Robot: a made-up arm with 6 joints. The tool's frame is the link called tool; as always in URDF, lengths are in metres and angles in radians. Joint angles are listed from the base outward. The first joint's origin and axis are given. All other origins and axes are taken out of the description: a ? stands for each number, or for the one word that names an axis. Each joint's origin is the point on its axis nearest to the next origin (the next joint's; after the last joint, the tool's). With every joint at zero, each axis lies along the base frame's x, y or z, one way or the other. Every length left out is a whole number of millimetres.
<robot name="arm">
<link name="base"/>
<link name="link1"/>
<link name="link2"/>
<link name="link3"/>
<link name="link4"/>
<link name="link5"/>
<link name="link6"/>
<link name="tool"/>
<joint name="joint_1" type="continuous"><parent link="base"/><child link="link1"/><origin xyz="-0.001 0.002 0.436"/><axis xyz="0 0 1"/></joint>
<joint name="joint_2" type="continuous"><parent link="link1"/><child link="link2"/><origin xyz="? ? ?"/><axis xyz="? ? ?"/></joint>
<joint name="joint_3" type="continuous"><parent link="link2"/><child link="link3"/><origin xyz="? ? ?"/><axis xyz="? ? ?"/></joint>
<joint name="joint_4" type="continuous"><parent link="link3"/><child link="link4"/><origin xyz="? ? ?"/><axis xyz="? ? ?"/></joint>
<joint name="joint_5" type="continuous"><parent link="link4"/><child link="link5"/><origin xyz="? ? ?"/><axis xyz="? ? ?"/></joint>
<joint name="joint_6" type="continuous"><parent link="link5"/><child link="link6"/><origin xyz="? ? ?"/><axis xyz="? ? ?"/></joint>
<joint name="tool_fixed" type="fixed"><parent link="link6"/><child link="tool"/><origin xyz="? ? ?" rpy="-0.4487 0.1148 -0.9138"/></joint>
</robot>
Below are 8 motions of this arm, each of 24 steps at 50 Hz.
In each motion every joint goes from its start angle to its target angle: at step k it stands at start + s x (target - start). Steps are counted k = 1, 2, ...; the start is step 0. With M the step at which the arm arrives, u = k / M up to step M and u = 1 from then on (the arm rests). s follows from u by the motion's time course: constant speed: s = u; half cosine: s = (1 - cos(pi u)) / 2; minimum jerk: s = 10 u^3 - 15 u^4 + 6 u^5.
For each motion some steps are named. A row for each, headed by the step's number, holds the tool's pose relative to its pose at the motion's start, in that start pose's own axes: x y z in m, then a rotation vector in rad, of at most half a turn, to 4 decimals.
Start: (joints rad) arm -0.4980 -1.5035 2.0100 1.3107 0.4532 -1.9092
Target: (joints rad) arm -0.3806 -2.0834 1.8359 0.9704 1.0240 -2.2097
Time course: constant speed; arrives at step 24
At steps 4, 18, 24:
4: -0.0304 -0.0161 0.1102 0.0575 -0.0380 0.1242
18: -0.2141 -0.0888 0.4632 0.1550 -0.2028 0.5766
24: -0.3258 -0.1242 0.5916 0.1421 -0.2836 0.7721

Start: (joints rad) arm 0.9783 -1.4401 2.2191 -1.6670 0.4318 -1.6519
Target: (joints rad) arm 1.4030 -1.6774 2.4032 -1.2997 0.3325 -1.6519
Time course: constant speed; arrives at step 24
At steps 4, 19, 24:
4: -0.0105 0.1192 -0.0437 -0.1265 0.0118 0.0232
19: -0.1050 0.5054 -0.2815 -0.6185 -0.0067 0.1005
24: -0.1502 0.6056 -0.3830 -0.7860 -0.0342 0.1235

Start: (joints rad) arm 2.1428 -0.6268 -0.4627 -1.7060 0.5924 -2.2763
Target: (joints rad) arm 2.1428 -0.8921 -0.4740 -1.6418 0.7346 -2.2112
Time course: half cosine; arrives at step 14
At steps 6, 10, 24:
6: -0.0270 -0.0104 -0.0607 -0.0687 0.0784 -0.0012
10: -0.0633 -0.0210 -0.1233 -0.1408 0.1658 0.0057
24: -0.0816 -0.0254 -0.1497 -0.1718 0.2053 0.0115

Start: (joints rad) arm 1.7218 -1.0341 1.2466 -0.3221 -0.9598 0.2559
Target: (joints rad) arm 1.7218 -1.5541 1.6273 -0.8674 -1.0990 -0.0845
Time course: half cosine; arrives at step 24
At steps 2, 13, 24:
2: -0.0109 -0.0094 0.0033 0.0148 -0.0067 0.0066
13: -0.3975 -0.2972 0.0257 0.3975 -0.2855 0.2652
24: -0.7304 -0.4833 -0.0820 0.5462 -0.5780 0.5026

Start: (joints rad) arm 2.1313 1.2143 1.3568 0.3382 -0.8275 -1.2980
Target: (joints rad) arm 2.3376 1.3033 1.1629 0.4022 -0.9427 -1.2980
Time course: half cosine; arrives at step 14
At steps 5, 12, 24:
5: 0.0287 0.0641 -0.0744 -0.0867 0.0237 -0.0808
12: 0.0971 0.1861 -0.2690 -0.2882 0.0517 -0.2818
24: 0.1022 0.1934 -0.2843 -0.3029 0.0522 -0.2972

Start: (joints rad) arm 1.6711 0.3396 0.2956 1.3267 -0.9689 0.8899
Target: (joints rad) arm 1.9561 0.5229 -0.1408 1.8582 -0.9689 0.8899
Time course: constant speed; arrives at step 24
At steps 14, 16, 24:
14: -0.1340 -0.1365 0.2610 -0.2672 -0.2977 -0.3405
16: -0.1622 -0.1541 0.2941 -0.3022 -0.3368 -0.3981
24: -0.2949 -0.2144 0.4120 -0.4332 -0.4838 -0.6475

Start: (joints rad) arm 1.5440 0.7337 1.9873 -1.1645 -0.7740 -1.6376
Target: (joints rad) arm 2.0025 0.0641 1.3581 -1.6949 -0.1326 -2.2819
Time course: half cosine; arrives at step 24
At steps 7, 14, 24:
7: 0.0377 0.0839 -0.0866 0.0299 0.2279 0.2069
14: 0.0602 0.2188 -0.3073 0.1604 0.7815 0.6282
24: 0.0158 0.2709 -0.4990 0.3419 1.2829 0.9493

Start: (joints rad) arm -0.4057 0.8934 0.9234 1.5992 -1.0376 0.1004
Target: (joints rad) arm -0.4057 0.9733 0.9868 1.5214 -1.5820 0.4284
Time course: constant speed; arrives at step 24
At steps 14, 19, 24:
14: -0.0246 0.0178 0.0088 -0.3609 0.0081 0.0773
19: -0.0341 0.0230 0.0124 -0.4887 0.0006 0.1167
24: -0.0439 0.0277 0.0164 -0.6151 -0.0120 0.1622

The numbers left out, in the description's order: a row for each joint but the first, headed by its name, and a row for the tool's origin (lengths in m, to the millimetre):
joint_2: xyz -0.023 0.022 0, axis 0 1 0
joint_3: xyz 0.008 0 0.714, axis 0 -1 0
joint_4: xyz 0.629 0 0.006, axis -1 0 0
joint_5: xyz 0 -0.127 0.014, axis 0 -1 0
joint_6: xyz 0.058 0 -0.016, axis -1 0 0
tool: xyz 0 -0.002 -0.021

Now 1 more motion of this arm.
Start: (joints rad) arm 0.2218 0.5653 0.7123 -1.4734 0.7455 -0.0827
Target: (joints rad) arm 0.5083 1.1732 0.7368 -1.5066 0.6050 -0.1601
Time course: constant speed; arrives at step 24
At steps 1, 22, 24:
1: 0.0228 -0.0122 -0.0217 -0.0182 0.0127 -0.0192
22: 0.3848 -0.4535 -0.4439 -0.4043 0.2424 -0.4293
24: 0.4070 -0.5110 -0.4751 -0.4410 0.2595 -0.4692

